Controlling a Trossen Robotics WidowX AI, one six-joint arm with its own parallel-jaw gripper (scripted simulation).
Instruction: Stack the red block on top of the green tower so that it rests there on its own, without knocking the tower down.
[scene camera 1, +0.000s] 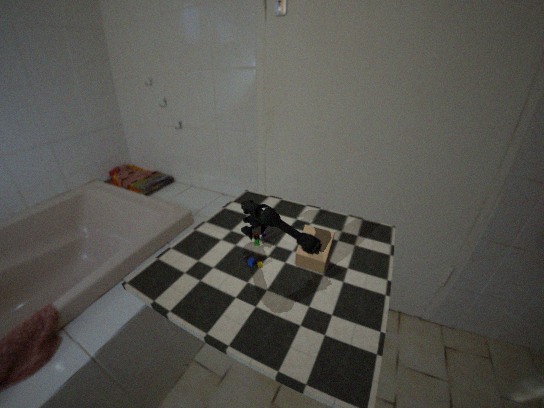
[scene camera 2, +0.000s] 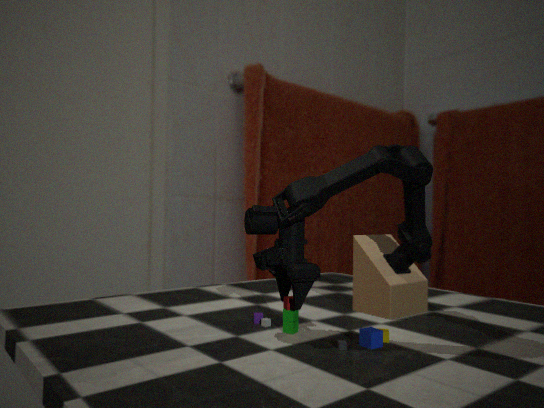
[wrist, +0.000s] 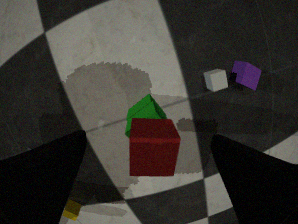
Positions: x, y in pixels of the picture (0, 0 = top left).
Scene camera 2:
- my gripper: 290, 305
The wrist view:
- my gripper: 150, 140
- red block: 153, 149
